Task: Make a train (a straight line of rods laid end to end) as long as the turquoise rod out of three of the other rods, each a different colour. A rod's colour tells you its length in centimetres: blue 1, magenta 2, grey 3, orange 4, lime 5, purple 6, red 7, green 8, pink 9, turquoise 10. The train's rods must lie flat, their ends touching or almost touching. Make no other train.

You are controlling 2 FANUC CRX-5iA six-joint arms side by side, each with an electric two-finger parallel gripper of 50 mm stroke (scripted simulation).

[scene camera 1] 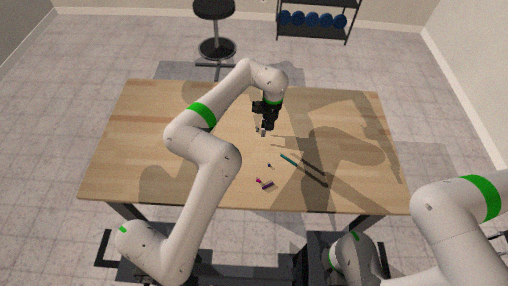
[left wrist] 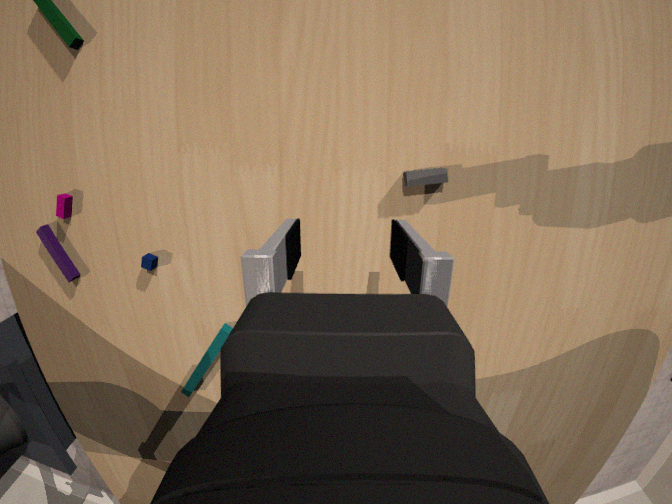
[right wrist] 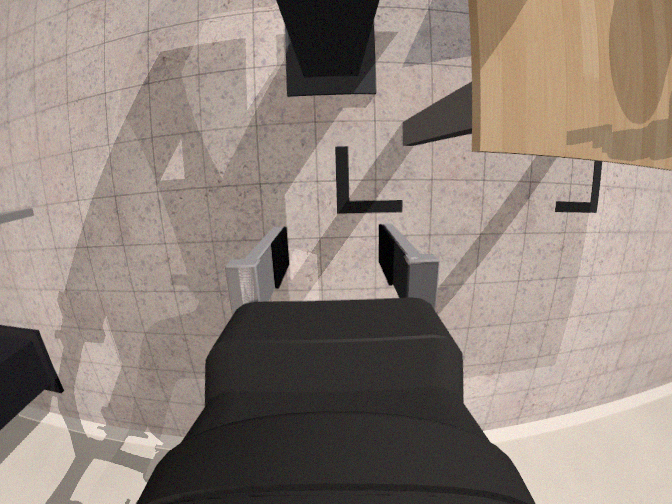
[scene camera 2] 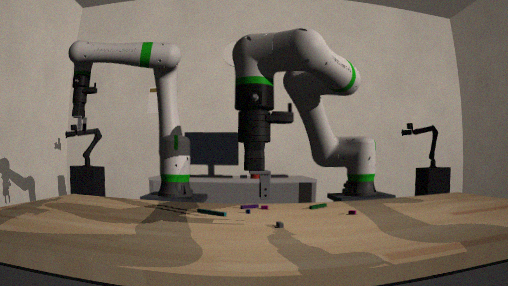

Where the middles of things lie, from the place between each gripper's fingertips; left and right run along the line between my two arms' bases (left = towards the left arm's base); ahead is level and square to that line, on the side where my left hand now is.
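The turquoise rod (left wrist: 213, 350) is 70 mm lower than my left hand (scene camera 2: 264, 197), and it's 140 mm to the right of that hand and 130 mm behind it.
My right gripper, meanwhile, is 28 cm higher than the turquoise rod, 67 cm to the right of it and 47 cm short of it.
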